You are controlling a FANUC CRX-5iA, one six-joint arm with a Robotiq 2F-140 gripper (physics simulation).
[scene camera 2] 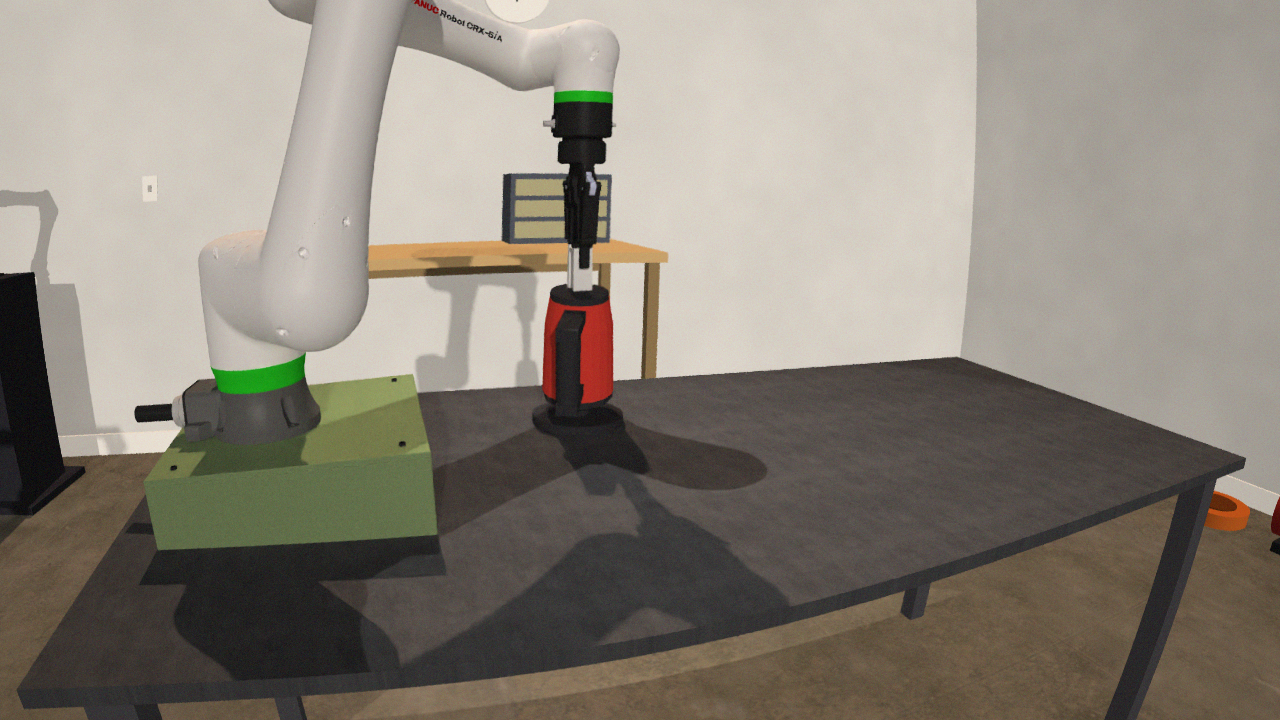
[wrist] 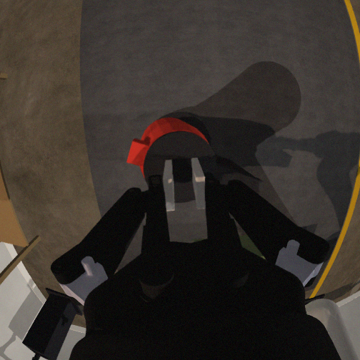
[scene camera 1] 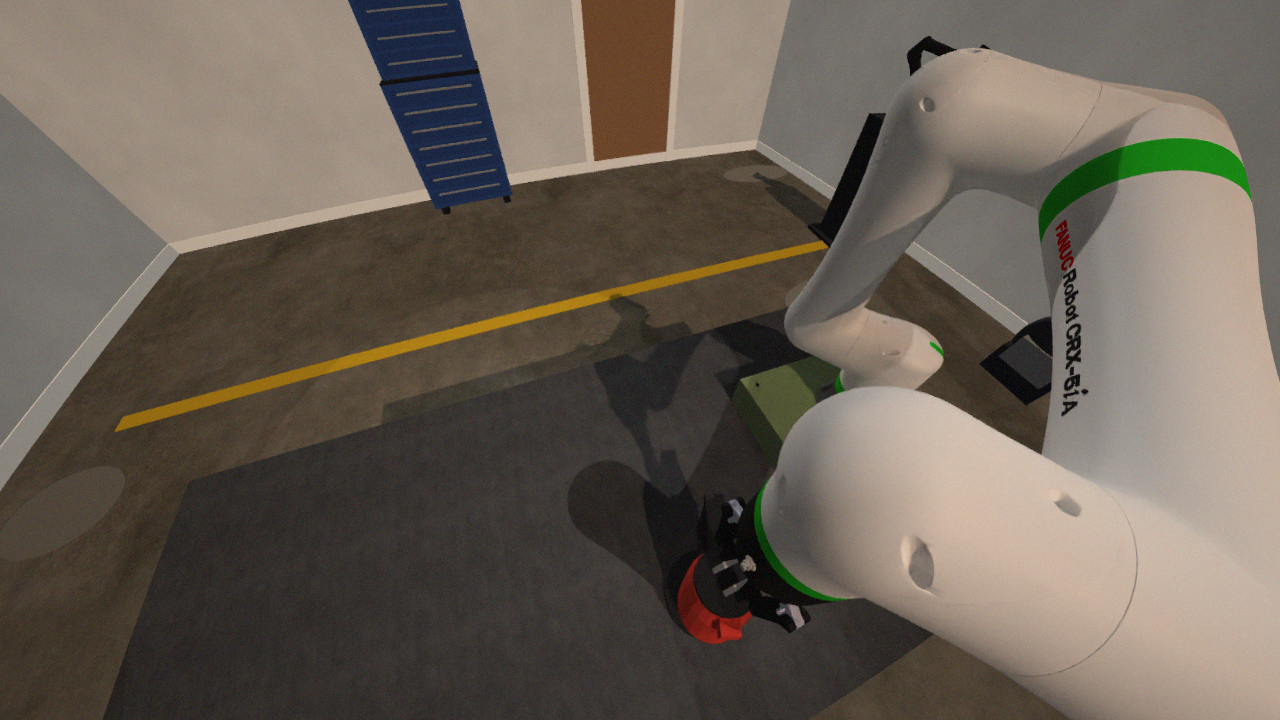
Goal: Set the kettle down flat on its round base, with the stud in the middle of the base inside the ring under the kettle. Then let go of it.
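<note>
The red kettle (scene camera 1: 700, 619) (scene camera 2: 597, 353) (wrist: 167, 129) is upright, with a black handle (scene camera 2: 567, 362) toward scene camera 2. My gripper (scene camera 1: 727, 577) (scene camera 2: 580, 281) (wrist: 181, 170) points down, shut on the knob of its lid. The round black base (scene camera 1: 672, 591) (scene camera 2: 545, 419) (wrist: 202, 128) lies on the table below the kettle. In scene camera 2 the kettle looks about centred left to right over the base, and its bottom is close above the base or touching; I cannot tell which. The stud and the ring are hidden.
The green mounting block (scene camera 1: 776, 402) (scene camera 2: 295, 505) stands on the dark table (scene camera 1: 358, 573) (scene camera 2: 895, 465) (wrist: 150, 60) beside the kettle. A wooden bench (scene camera 2: 644, 253) with a drawer cabinet (scene camera 2: 508, 207) stands behind, by the wall. Arm shadows fall across the table.
</note>
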